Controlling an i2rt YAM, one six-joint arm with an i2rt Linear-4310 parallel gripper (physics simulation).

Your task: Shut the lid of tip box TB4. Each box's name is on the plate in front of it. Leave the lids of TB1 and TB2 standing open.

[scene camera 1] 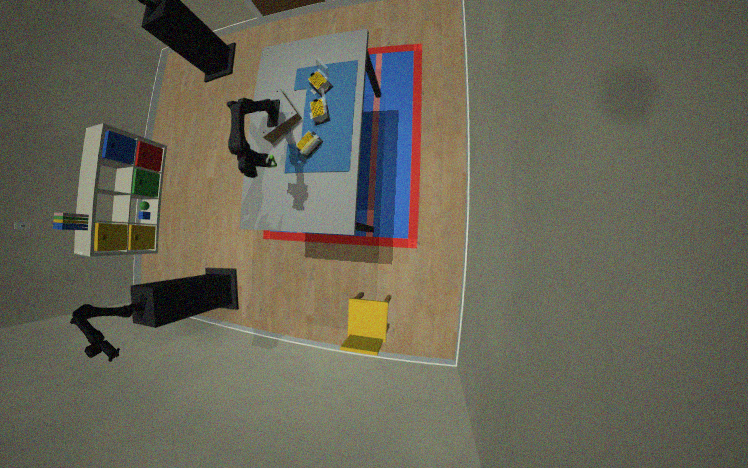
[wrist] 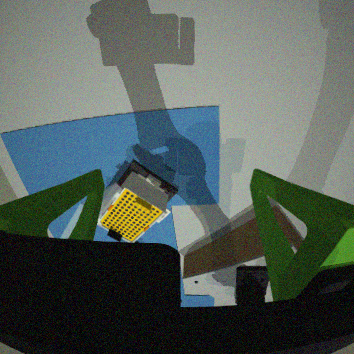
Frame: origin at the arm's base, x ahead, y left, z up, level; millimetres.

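Seen in the pictures: gripper, fingertip midpoint: (scene camera 1: 269, 165) (wrist: 176, 177); arm's base, origin of the base link: (scene camera 1: 273, 113) (wrist: 250, 285).
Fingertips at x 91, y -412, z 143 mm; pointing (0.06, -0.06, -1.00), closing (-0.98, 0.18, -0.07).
Observation:
Offsets run from my fingertips to a thing's top centre. Level surfaces: height alone.
The tip box nearest the gripper, TB4 {dz -155, dx +138, dy +185 mm} (scene camera 1: 308, 143) (wrist: 132, 215), stands on the blue mat {dz -229 mm} (scene camera 1: 336, 157) (wrist: 55, 150), turned at an angle. Its yellow tip rack is uncovered and its lid stands open; its plate is not readable. Two more tip boxes, one {dz -155, dx +209, dy +404 mm} (scene camera 1: 318, 108) in the middle and one {dz -155, dx +204, dy +614 mm} (scene camera 1: 317, 81) at the top of the scene view, also show yellow racks uncovered; their plates are too small to read. My gripper (scene camera 1: 271, 160) (wrist: 176, 177) is open and empty, held above the table, apart from TB4. In the wrist view, TB4 shows near the left finger.
A brown bar-like block (scene camera 1: 282, 130) (wrist: 225, 246) lies between the arm and TB4. The grey table {dz -233 mm} (scene camera 1: 325, 201) carries the mat. Away from the table are a white shelf unit (scene camera 1: 87, 176), a yellow chair (scene camera 1: 367, 318) and two black pedestals (scene camera 1: 187, 41) (scene camera 1: 184, 298).

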